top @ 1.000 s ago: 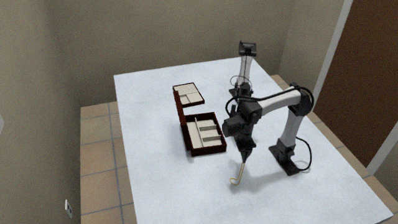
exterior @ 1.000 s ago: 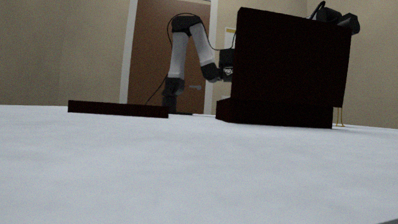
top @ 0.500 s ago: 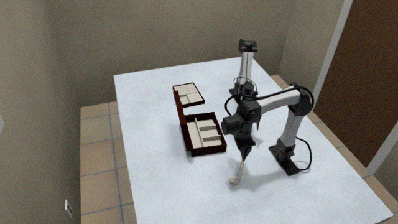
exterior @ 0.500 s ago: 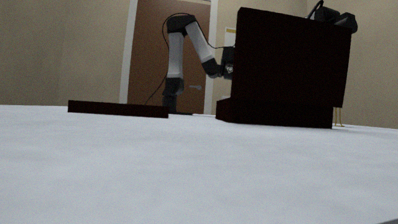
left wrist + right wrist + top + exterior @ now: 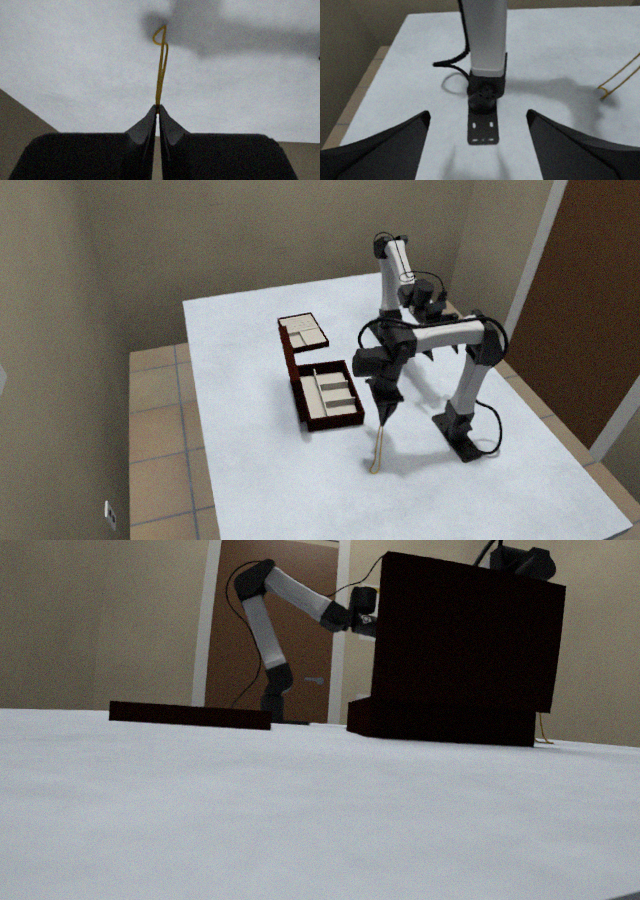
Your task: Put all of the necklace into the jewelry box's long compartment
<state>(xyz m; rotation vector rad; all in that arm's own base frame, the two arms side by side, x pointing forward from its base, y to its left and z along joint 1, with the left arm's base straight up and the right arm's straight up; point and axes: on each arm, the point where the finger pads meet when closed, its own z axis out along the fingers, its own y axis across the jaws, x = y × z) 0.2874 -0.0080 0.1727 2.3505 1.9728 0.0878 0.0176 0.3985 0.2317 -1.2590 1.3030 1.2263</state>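
The jewelry box is 29 cm to the right of my left hand, 7 cm ahead of it and 6 cm below it. Round my left hand: divided tray 66 cm to the right, 17 cm below, 3 cm ahead.
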